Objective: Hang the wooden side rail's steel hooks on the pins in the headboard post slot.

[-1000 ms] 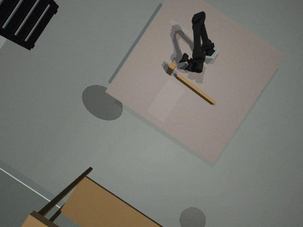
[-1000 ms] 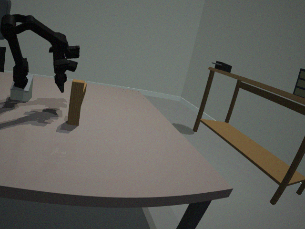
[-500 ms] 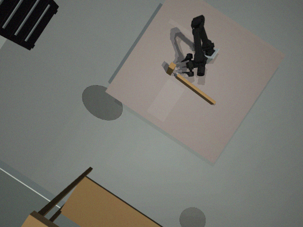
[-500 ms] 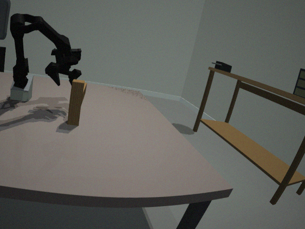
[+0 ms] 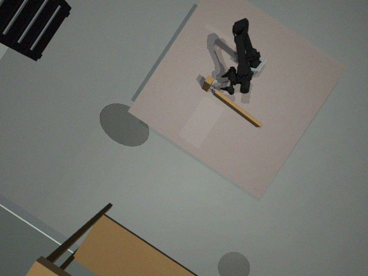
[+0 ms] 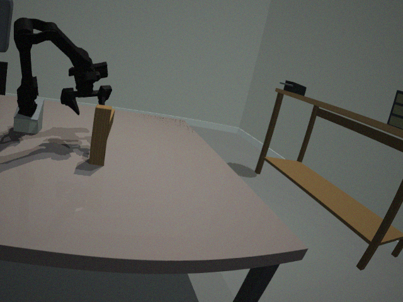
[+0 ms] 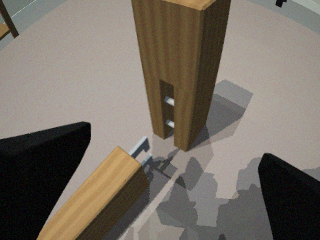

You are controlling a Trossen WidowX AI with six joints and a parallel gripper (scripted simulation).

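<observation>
The wooden headboard post lies 70 mm to the right of my gripper tip, 50 mm below it and 50 mm ahead of it.
</observation>
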